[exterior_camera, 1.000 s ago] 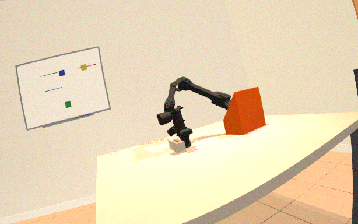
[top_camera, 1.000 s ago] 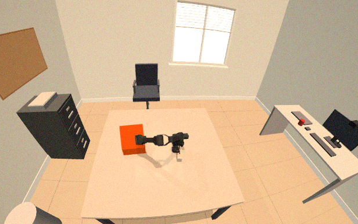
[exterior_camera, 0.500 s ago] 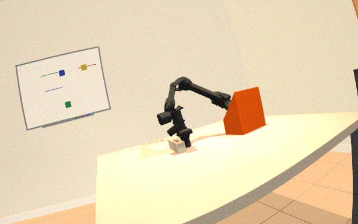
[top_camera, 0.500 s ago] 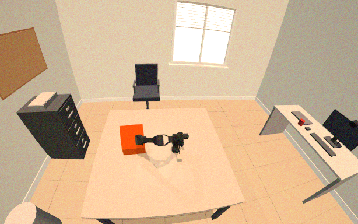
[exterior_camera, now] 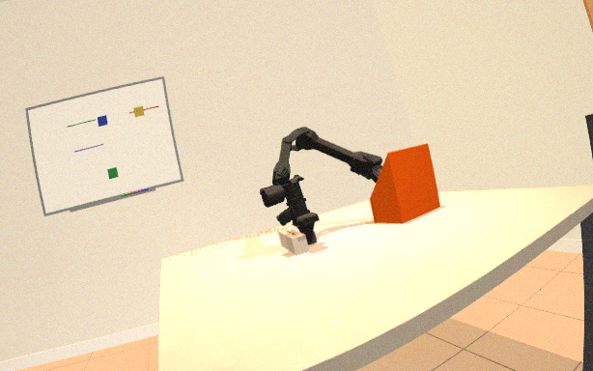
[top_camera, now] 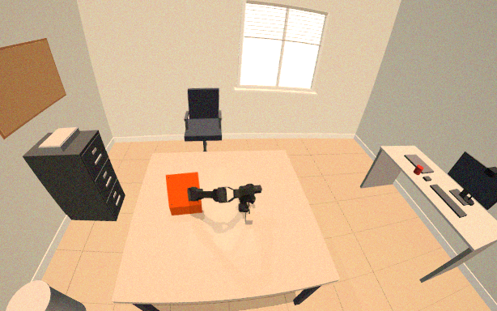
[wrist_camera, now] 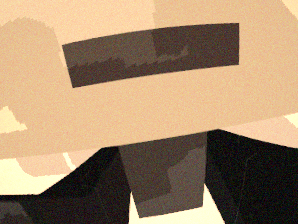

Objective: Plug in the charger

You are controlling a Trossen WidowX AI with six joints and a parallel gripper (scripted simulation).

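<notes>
The two-prong charger is 20 mm ahead of my gripper tip and 10 mm above it.
</notes>
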